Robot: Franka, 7 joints.
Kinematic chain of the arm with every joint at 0, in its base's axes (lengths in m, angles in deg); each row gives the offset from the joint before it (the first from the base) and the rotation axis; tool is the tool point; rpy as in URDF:
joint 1: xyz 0 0 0.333 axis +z
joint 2: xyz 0 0 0 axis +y
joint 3: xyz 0 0 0.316 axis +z
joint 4: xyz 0.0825 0 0 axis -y
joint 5: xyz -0.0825 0 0.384 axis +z
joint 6: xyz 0 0 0 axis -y
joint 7: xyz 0.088 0 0 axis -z
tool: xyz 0 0 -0.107 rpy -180 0 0
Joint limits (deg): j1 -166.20..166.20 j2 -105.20..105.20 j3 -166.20..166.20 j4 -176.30..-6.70 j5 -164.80..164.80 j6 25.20..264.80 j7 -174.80..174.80
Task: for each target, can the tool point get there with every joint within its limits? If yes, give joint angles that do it. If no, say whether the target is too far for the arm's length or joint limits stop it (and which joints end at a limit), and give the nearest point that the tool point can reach.
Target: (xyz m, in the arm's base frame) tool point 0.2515 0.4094 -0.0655
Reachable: yes | joints 19.67 79.60 36.29 -89.27 -15.30 86.71 129.01
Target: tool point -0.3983 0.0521 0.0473
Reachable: yes | joints 139.20 43.27 36.16 -133.58 -77.81 103.63 6.43
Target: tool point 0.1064 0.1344 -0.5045
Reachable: no: joint limits stop it (at a limit: joint 2) | nearest point 0.1219 0.1540 -0.3536 | short by 0.153 m
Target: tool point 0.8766 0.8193 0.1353
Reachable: no: too far | nearest point 0.6184 0.5780 0.1935 | short by 0.358 m
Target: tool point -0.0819 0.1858 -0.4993
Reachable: no: joint limits stop it (at a limit: joint 2) | nearest point -0.0888 0.2014 -0.3570 | short by 0.143 m
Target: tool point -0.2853 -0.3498 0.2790
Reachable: yes | joints -42.08 27.30 -74.94 -143.32 91.11 172.73 -75.30
